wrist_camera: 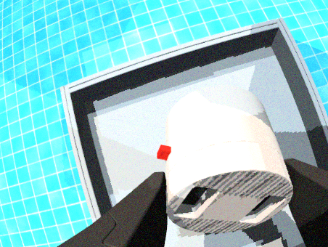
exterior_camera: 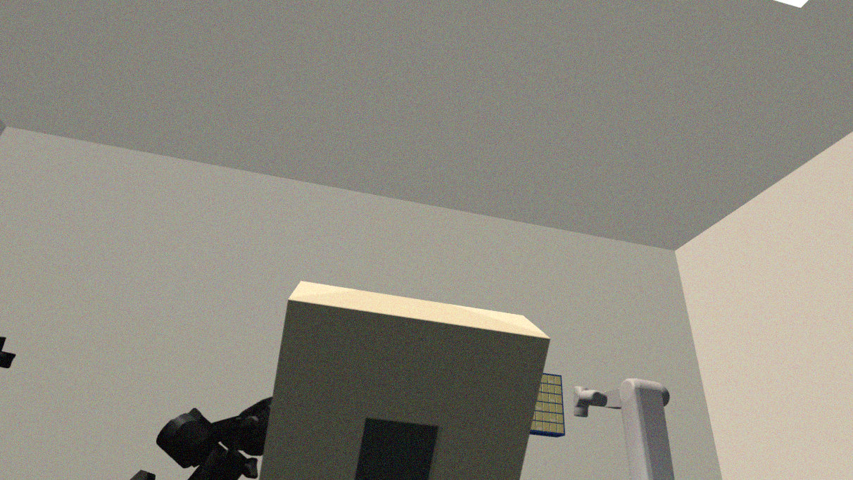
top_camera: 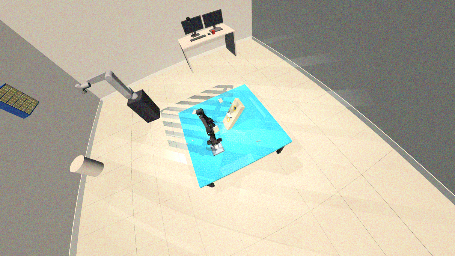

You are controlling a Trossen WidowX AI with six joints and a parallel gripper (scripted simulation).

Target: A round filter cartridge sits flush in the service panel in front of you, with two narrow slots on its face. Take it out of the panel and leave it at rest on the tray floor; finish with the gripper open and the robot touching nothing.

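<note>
Now: gripper tip right at the white round filter cartridge. Round my gripper tip: grey tray 70 mm below.
</note>
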